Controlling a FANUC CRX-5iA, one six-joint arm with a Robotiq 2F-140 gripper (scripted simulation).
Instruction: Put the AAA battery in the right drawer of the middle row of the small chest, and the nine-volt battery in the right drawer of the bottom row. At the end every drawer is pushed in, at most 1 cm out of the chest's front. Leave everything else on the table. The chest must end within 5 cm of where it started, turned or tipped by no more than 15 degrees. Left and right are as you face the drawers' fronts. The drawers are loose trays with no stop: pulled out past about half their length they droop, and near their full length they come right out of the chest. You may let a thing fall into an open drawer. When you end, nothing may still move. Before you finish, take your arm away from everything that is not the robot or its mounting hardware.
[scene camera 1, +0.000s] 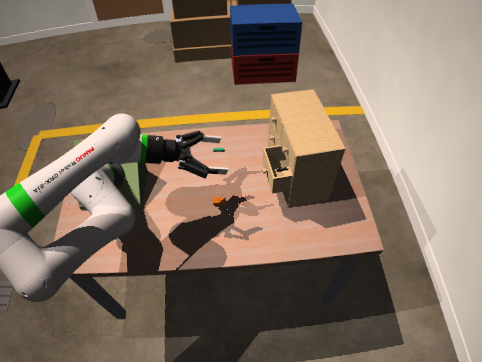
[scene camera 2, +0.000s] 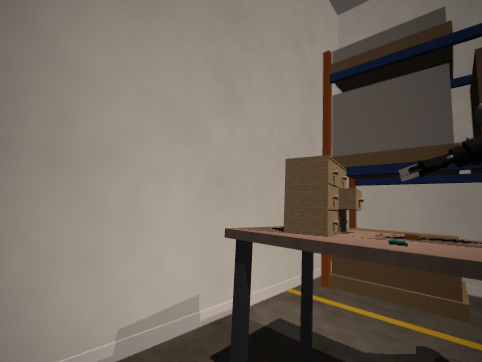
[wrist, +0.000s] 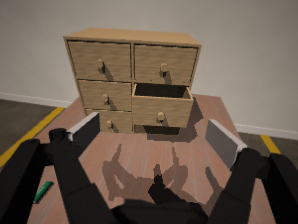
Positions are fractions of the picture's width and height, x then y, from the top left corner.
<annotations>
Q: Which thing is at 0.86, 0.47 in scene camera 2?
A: The gripper.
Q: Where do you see the gripper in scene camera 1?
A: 0.46, 0.43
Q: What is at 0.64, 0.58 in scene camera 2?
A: A wooden chest.
</annotations>
